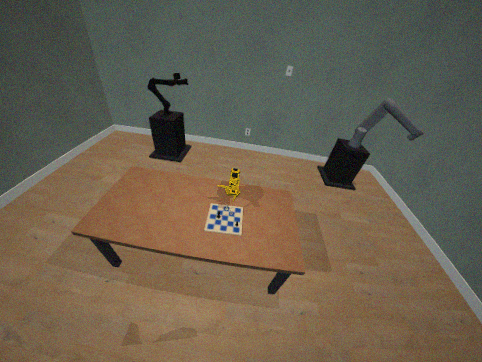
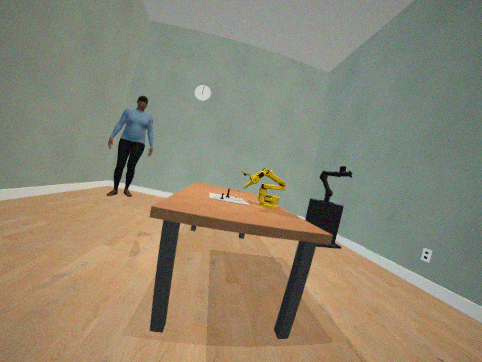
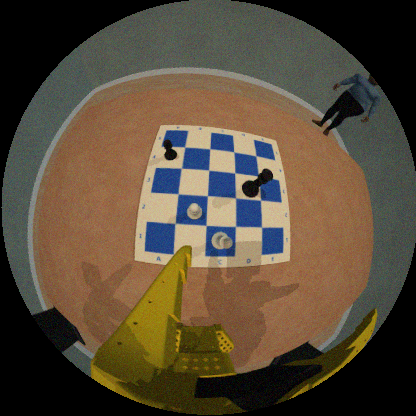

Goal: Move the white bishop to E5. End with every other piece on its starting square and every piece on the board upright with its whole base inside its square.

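Frame: origin at the arm's base, x down, y left, z ahead, level; metres.
Where they show: hand, its tool point: (image 1: 232, 200) (image 2: 244, 187) (image 3: 190, 253); arm's base, origin of its link: (image 2: 264, 206) (image 3: 196, 334).
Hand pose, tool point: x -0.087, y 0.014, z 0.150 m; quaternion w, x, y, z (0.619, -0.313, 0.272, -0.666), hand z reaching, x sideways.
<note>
Things, the pixels of their top centre, and the offset from my tool point. "pt": a spot on its surface instead. Level surfaces: height alone.
- tall black piece, centre of its top: (image 3: 270, 171) (image 2: 229, 188) (image 1: 219, 211) dy -0.071, dx +0.028, dz +0.078 m
- small black piece, centre of its top: (image 3: 166, 140) (image 2: 223, 193) (image 1: 237, 221) dy +0.049, dx +0.049, dz +0.117 m
- Square E5, a spot on its surface: (image 3: 264, 149) pt dy -0.104, dx +0.081, dz +0.158 m
- wooden table, height of its surface: dx +0.087 m
A white piece (image 1: 226, 208) (image 2: 241, 197) (image 3: 221, 241) stands upright on C1, and another white piece (image 1: 231, 213) (image 2: 237, 197) (image 3: 194, 211) stands upright on B2; the shapes are too small to tell firmly which is the bishop. A tall black piece (image 1: 218, 215) (image 2: 228, 193) (image 3: 251, 188) stands on D3 and a small black piece (image 1: 237, 224) (image 2: 222, 196) (image 3: 170, 153) on A4, both upright. Square E5 (image 3: 264, 149) is bare blue. My yellow gripper (image 1: 226, 192) (image 2: 244, 180) (image 3: 281, 279) is wide open and empty, above and on the robot's side of the board.
The blue and cream board (image 1: 207, 229) (image 3: 138, 252) lies on the wooden table (image 1: 150, 215) (image 2: 200, 212). A black arm on a pedestal (image 1: 167, 135) (image 2: 325, 220) and a grey arm on a pedestal (image 1: 345, 162) stand off the table. A person (image 2: 135, 127) (image 3: 354, 100) stands beyond the table.
</note>
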